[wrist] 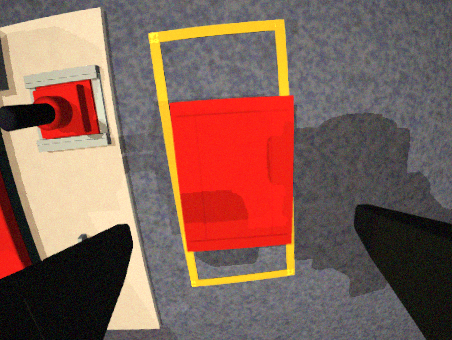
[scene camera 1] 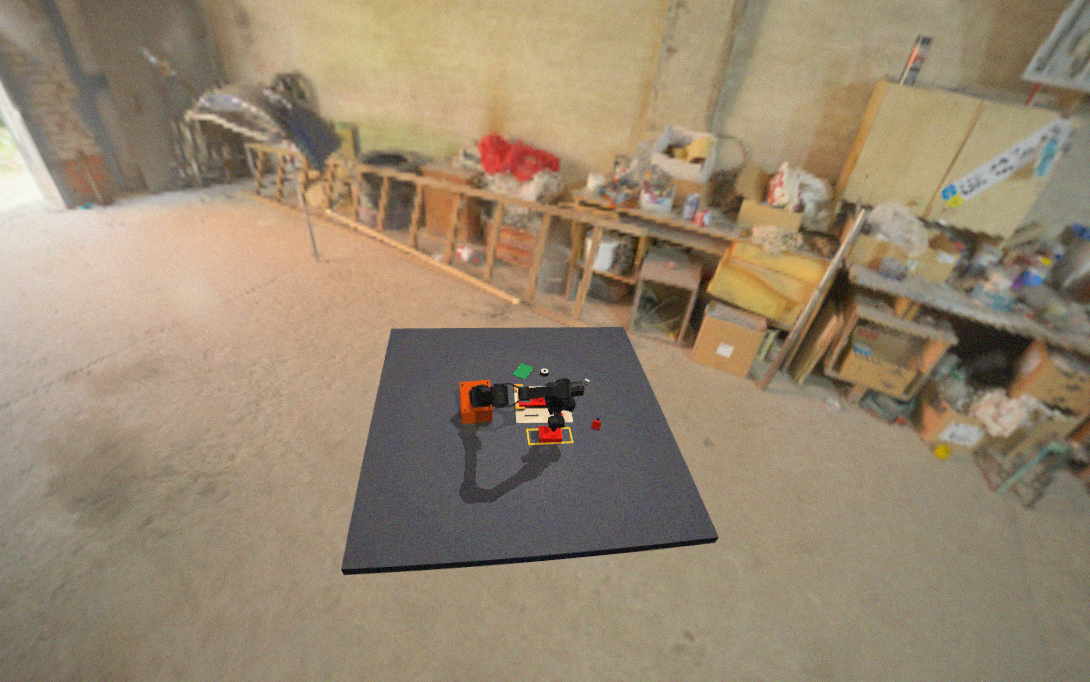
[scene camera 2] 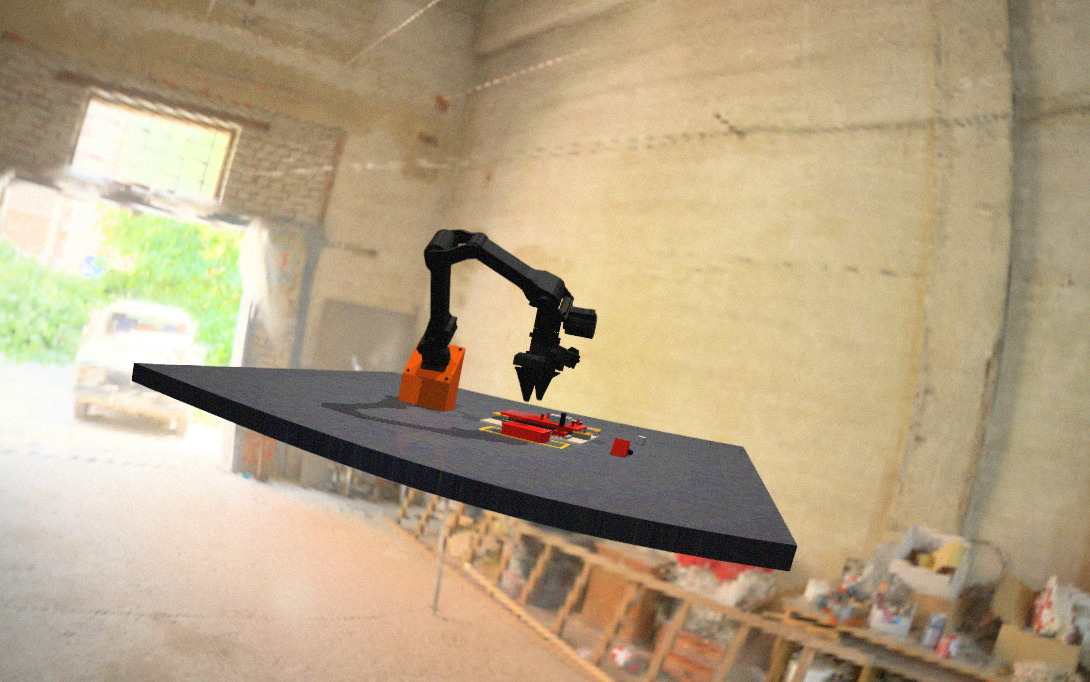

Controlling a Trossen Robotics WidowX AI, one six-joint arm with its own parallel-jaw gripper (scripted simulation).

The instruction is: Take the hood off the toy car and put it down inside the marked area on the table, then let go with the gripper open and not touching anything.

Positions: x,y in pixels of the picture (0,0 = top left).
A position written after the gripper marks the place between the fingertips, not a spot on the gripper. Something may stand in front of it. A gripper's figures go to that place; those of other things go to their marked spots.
The gripper (wrist: pixel 245 226) is 0.10 m from the lens. A red hood (wrist: pixel 235 158) is 0.15 m from the lens.
